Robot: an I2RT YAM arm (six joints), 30 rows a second.
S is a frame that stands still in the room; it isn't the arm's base.
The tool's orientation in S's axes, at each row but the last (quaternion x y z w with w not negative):
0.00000 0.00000 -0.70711 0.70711
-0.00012 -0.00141 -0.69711 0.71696
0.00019 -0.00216 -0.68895 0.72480
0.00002 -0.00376 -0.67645 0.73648
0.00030 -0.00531 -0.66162 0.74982
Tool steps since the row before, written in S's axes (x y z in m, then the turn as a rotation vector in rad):
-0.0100 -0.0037 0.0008 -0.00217 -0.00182 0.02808
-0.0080 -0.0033 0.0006 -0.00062 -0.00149 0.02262
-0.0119 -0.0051 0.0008 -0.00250 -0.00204 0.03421
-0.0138 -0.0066 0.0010 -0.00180 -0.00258 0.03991
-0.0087 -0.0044 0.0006 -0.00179 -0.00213 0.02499
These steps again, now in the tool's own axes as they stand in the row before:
0.0037 -0.0100 0.0008 0.00182 -0.00217 0.02808
0.0031 -0.0081 0.0006 0.00152 -0.00062 0.02262
0.0045 -0.0121 0.0008 0.00201 -0.00249 0.03421
0.0054 -0.0143 0.0010 0.00264 -0.00181 0.03991
0.0033 -0.0092 0.0006 0.00208 -0.00185 0.02499

